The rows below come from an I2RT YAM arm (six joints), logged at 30 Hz.
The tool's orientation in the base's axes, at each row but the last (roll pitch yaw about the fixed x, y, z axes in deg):
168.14, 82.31, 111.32
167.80, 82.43, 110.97
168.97, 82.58, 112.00
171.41, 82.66, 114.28
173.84, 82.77, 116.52
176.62, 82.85, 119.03
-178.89, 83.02, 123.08
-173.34, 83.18, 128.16
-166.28, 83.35, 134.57
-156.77, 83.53, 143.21
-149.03, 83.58, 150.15
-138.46, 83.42, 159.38
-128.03, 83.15, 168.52
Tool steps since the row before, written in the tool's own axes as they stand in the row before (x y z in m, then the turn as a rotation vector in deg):
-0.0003, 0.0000, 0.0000, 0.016, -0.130, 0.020
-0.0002, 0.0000, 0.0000, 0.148, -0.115, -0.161
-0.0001, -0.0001, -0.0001, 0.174, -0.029, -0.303
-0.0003, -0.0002, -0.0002, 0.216, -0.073, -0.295
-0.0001, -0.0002, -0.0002, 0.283, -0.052, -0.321
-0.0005, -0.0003, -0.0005, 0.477, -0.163, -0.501
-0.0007, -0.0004, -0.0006, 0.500, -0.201, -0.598
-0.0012, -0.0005, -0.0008, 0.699, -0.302, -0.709
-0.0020, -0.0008, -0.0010, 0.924, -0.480, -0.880
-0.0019, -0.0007, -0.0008, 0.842, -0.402, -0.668
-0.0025, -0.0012, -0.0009, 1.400, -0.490, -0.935
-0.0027, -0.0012, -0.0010, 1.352, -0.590, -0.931
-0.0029, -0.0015, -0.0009, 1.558, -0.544, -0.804
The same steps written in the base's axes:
0.0000, 0.0000, 0.0003, -0.099, -0.086, -0.022
0.0000, 0.0000, 0.0002, -0.191, 0.089, -0.129
-0.0001, 0.0000, 0.0001, -0.197, 0.257, -0.135
-0.0003, 0.0000, 0.0003, -0.232, 0.231, -0.178
-0.0003, 0.0000, 0.0001, -0.232, 0.272, -0.241
-0.0005, 0.0002, 0.0006, -0.433, 0.384, -0.412
-0.0006, 0.0002, 0.0008, -0.518, 0.448, -0.423
-0.0008, 0.0003, 0.0013, -0.676, 0.508, -0.606
-0.0010, 0.0003, 0.0021, -0.934, 0.581, -0.806
-0.0008, 0.0002, 0.0020, -0.754, 0.432, -0.750
-0.0012, 0.0001, 0.0026, -1.014, 0.652, -1.273
-0.0012, 0.0002, 0.0029, -1.095, 0.600, -1.218
-0.0014, 0.0001, 0.0031, -1.022, 0.512, -1.437

